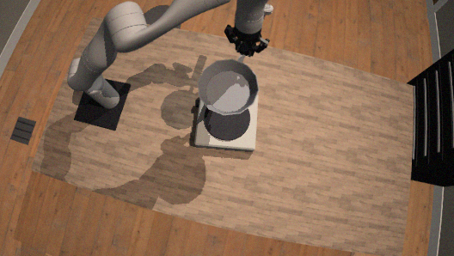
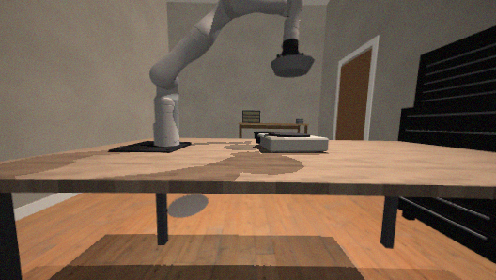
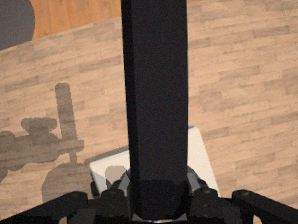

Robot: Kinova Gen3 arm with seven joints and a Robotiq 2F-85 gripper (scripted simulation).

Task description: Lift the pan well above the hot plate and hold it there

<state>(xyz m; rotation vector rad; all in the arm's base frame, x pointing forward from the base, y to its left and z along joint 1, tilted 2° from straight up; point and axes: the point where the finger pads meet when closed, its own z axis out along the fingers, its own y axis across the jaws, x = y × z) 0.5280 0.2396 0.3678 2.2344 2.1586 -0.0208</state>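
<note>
The pan is 7 cm to the right of my hand and 2 cm below it. Also, from my hand: hot plate (35 cm below, 14 cm to the right, 2 cm behind).
</note>
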